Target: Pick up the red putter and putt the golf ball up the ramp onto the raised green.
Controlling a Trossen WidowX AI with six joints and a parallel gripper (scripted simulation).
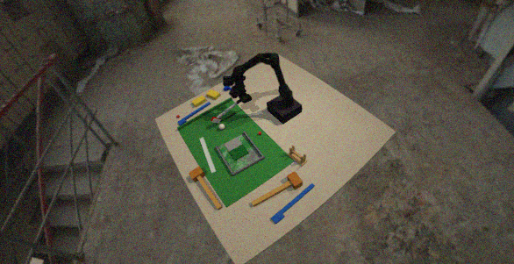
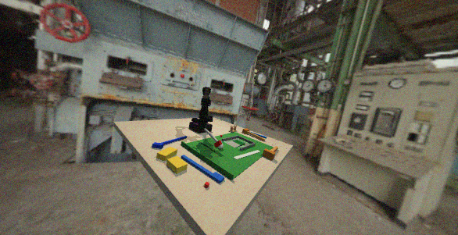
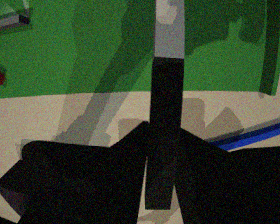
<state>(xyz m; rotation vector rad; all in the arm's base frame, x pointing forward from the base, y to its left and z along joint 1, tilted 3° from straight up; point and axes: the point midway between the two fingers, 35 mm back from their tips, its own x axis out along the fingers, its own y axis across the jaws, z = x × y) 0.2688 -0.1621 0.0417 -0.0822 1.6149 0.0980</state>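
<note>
Right now the red putter is 120 mm ahead of my gripper tip and 20 mm to the left of it. Round my gripper tip: white bar: 370 mm ahead, 230 mm to the left, 90 mm below; white golf ball: 200 mm ahead, 70 mm to the left, 70 mm below; blue putter: 230 mm to the right, 80 mm below, 20 mm behind.
</note>
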